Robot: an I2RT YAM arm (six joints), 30 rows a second.
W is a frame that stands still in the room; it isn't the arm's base.
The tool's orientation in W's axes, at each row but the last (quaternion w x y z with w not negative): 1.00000 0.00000 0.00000 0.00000; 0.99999 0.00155 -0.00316 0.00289; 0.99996 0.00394 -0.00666 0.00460; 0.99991 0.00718 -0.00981 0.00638; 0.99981 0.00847 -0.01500 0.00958; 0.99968 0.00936 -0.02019 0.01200; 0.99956 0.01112 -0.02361 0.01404; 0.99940 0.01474 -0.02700 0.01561
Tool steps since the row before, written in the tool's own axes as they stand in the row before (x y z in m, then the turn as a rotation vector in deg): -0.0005 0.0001 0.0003 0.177 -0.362 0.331; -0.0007 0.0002 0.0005 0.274 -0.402 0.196; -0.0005 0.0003 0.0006 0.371 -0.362 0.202; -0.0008 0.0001 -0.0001 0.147 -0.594 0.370; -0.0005 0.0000 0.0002 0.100 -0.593 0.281; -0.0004 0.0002 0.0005 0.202 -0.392 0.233; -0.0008 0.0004 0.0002 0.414 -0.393 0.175; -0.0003 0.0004 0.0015 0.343 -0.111 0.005
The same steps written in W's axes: -0.0005 0.0001 0.0003 0.177 -0.362 0.331; -0.0007 0.0002 0.0005 0.275 -0.401 0.196; -0.0005 0.0003 0.0006 0.372 -0.360 0.204; -0.0008 0.0001 -0.0001 0.147 -0.597 0.364; -0.0005 0.0000 0.0002 0.103 -0.596 0.274; -0.0004 0.0002 0.0005 0.202 -0.392 0.234; -0.0008 0.0004 0.0002 0.416 -0.385 0.186; -0.0004 0.0003 0.0015 0.346 -0.101 0.020
